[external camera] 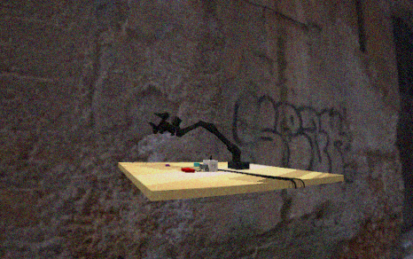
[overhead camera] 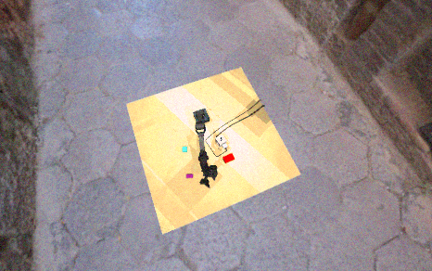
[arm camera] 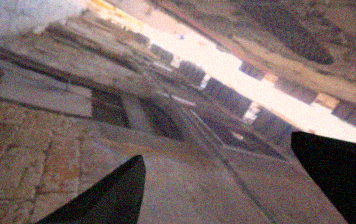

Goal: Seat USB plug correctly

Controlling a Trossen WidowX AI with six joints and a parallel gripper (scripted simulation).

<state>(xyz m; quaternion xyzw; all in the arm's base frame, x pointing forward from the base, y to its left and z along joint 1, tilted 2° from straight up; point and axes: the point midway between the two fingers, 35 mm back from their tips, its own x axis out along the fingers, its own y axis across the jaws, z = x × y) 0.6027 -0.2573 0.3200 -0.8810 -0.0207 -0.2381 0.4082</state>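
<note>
Right now the USB plug is 34 cm behind my gripper tip, 31 cm to the left of it and 28 cm below it. Also, from my gripper tip: cyan block (45 cm behind, 36 cm below, 2 cm to the right); red block (37 cm below, 28 cm to the left, 16 cm behind); purple block (37 cm below, 21 cm behind, 10 cm to the right).
</note>
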